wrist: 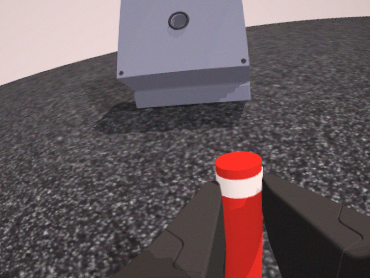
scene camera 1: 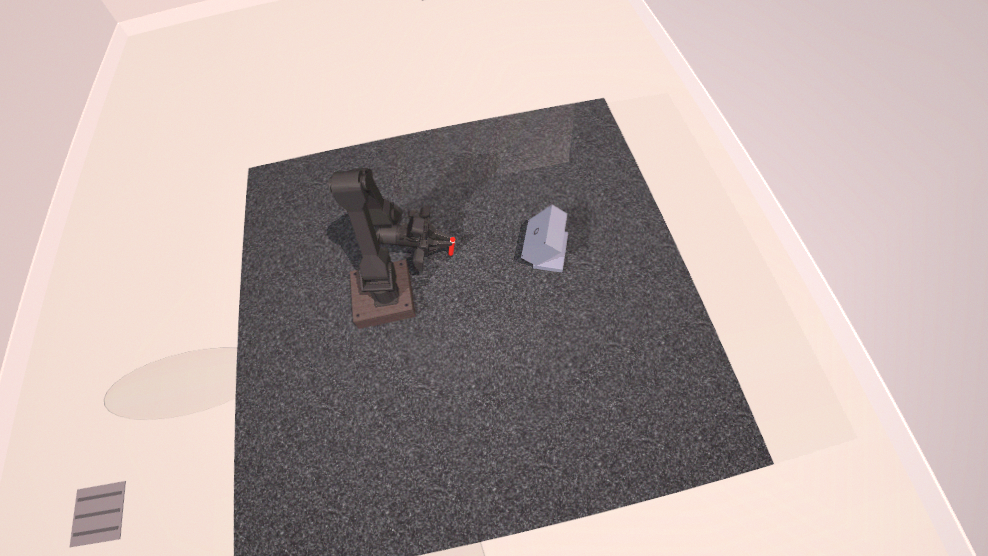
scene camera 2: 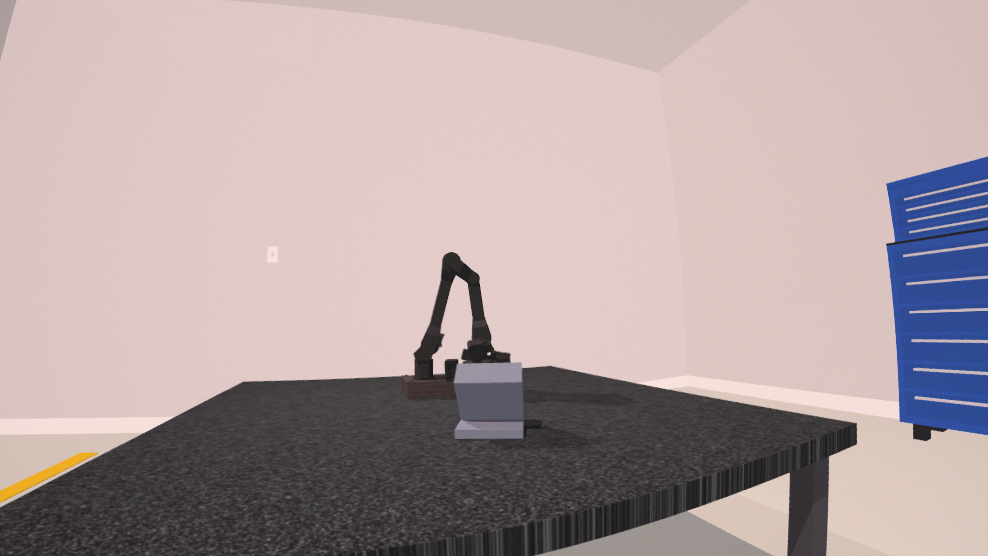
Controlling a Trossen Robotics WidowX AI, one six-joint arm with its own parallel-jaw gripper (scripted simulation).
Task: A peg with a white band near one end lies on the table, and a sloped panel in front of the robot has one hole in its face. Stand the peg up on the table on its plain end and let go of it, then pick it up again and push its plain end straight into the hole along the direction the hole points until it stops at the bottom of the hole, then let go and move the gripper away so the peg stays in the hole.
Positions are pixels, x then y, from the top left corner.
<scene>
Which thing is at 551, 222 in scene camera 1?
A grey sloped panel.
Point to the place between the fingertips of my gripper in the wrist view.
239, 191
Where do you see a grey sloped panel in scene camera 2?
At 484, 391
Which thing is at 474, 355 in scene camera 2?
My gripper.
</scene>
